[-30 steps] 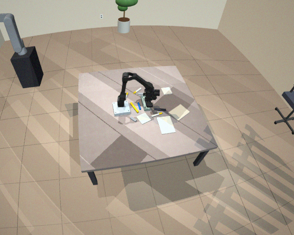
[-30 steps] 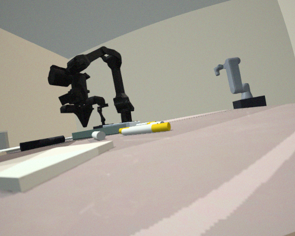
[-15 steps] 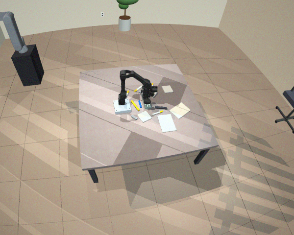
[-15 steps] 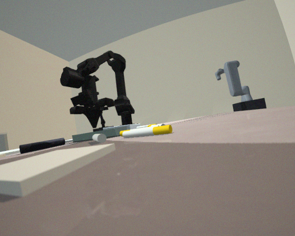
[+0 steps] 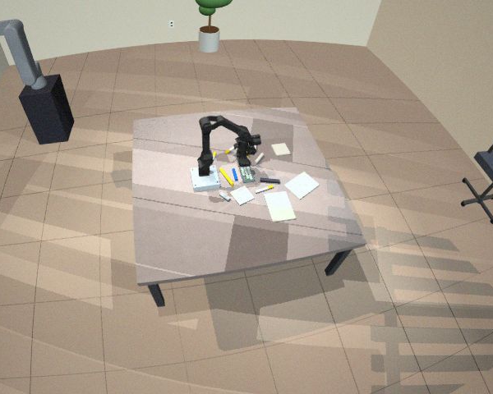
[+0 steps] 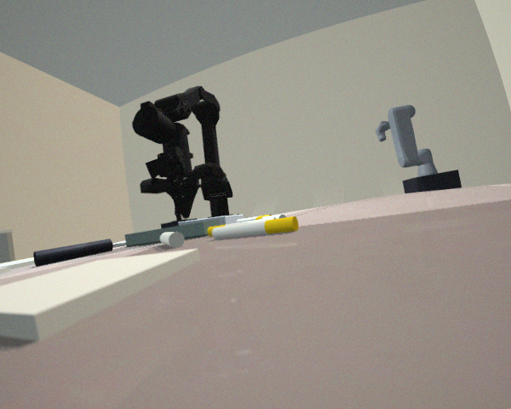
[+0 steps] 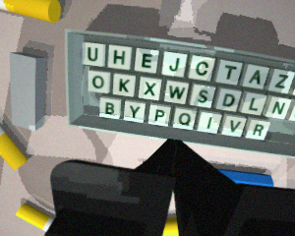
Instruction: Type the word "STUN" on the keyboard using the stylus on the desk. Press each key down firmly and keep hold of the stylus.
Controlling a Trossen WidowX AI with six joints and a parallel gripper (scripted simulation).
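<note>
The stylus lies 4 cm behind my gripper tip, 2 cm to the right of it and 3 cm below it. From my gripper tip the other things lie so: grey block: 1 cm ahead, 12 cm to the left, 3 cm below; white cylinder: 14 cm ahead, 7 cm to the left, 3 cm below; yellow marker: 10 cm behind, 7 cm to the right, 3 cm below.
</note>
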